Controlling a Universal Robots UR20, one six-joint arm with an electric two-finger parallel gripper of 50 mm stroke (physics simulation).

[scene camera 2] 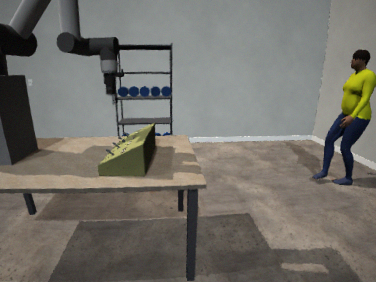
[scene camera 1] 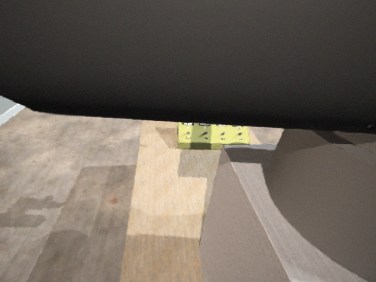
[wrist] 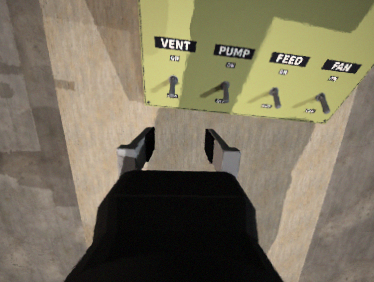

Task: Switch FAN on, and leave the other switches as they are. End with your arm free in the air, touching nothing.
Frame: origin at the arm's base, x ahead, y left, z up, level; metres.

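Seen in the pictures: gripper, fingertip midpoint: (scene camera 2: 115, 103) (wrist: 179, 138); arm's base, link origin: (scene camera 1: 346, 200).
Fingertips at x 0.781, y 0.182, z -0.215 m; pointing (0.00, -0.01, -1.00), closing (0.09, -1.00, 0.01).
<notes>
Offsets run from my fingertips to a thing's top centre. Level surfaces: height alone.
A yellow-green sloped switch box (scene camera 1: 200, 146) (scene camera 2: 125, 162) (wrist: 225, 25) stands on the table. In the wrist view its labels read VENT, PUMP, FEED and FAN from left to right. The FAN lever @[dx +0.062, dy -0.337, dz -0.201 m] (wrist: 323, 102) is at the far right and leans down to its OFF mark. The VENT lever @[dx +0.053, dy +0.023, dz -0.201 m] (wrist: 173, 86), PUMP lever @[dx +0.056, dy -0.097, dz -0.201 m] (wrist: 226, 92) and FEED lever @[dx +0.059, dy -0.217, dz -0.201 m] (wrist: 276, 97) also lean to OFF. My gripper (scene camera 2: 113, 100) (wrist: 179, 138) is open and empty, in the air above the box's low side, left of the FAN lever in the wrist view. The arm hides it in scene camera 1.
The dark arm (scene camera 1: 190, 60) covers the top of the scene camera 1 view. The wooden table @[dz -0.332 m] (scene camera 1: 165, 200) (scene camera 2: 75, 187) carries the box. A dark pedestal (scene camera 2: 17, 120) stands at the left. Behind are a shelf rack (scene camera 2: 171, 75) with blue round things and a person (scene camera 2: 356, 95) at the right.
</notes>
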